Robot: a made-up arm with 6 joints. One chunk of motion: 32 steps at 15 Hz.
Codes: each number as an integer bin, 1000 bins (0 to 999) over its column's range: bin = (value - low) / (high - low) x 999, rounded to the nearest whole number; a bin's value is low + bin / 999 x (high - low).
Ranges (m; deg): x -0.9..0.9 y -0.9..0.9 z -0.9..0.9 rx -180..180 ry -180..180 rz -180..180
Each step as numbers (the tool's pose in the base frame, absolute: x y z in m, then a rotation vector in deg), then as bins.
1 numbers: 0.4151 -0.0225 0.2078 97.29 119.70 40.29
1 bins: 730 487 615 769 832 611
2 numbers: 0.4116 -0.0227 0.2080 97.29 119.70 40.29
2 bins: 728 487 615 769 832 611
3 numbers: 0.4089 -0.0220 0.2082 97.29 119.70 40.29
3 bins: 726 487 615 769 832 611
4 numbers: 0.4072 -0.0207 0.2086 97.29 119.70 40.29
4 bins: 725 488 615 769 832 611
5 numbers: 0.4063 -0.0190 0.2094 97.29 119.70 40.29
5 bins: 725 489 616 769 832 611
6 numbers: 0.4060 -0.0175 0.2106 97.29 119.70 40.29
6 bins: 725 490 616 769 832 611
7 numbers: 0.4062 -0.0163 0.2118 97.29 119.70 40.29
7 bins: 725 490 617 769 832 611
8 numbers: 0.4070 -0.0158 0.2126 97.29 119.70 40.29
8 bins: 725 491 617 769 832 611
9 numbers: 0.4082 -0.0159 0.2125 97.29 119.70 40.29
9 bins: 726 491 617 769 832 611
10 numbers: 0.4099 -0.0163 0.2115 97.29 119.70 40.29
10 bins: 727 490 617 769 832 611
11 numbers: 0.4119 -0.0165 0.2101 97.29 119.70 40.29
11 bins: 728 490 616 769 832 611
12 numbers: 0.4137 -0.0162 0.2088 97.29 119.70 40.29
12 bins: 729 491 615 769 832 611
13 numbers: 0.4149 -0.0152 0.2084 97.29 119.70 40.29
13 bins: 730 491 615 769 832 611
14 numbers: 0.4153 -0.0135 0.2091 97.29 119.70 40.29
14 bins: 730 492 616 769 832 611
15 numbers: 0.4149 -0.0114 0.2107 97.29 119.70 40.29
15 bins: 730 493 616 769 832 611
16 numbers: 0.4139 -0.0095 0.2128 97.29 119.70 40.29
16 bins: 729 494 618 769 832 611
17 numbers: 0.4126 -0.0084 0.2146 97.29 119.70 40.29
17 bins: 728 495 619 769 832 611
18 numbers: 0.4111 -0.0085 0.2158 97.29 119.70 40.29
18 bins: 728 495 619 769 832 611
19 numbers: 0.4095 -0.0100 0.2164 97.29 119.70 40.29
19 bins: 727 494 620 769 832 611
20 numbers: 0.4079 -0.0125 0.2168 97.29 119.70 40.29
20 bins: 726 493 620 769 832 611
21 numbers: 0.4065 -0.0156 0.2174 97.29 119.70 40.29
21 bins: 725 491 620 769 832 611
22 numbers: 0.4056 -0.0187 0.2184 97.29 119.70 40.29
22 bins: 725 489 621 769 832 611
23 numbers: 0.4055 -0.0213 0.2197 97.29 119.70 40.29
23 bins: 725 488 621 769 832 611
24 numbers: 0.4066 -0.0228 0.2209 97.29 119.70 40.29
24 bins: 725 487 622 769 832 611
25 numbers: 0.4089 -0.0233 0.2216 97.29 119.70 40.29
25 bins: 726 487 622 769 832 611
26 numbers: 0.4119 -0.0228 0.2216 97.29 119.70 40.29
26 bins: 728 487 622 769 832 611
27 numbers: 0.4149 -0.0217 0.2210 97.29 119.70 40.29
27 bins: 730 487 622 769 832 611
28 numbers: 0.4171 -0.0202 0.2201 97.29 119.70 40.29
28 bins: 731 488 622 769 832 611
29 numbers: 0.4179 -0.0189 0.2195 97.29 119.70 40.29
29 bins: 731 489 621 769 832 611
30 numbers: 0.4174 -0.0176 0.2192 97.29 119.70 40.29
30 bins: 731 490 621 769 832 611
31 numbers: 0.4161 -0.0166 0.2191 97.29 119.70 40.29
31 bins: 730 490 621 769 832 611
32 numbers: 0.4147 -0.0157 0.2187 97.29 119.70 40.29
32 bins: 730 491 621 769 832 611
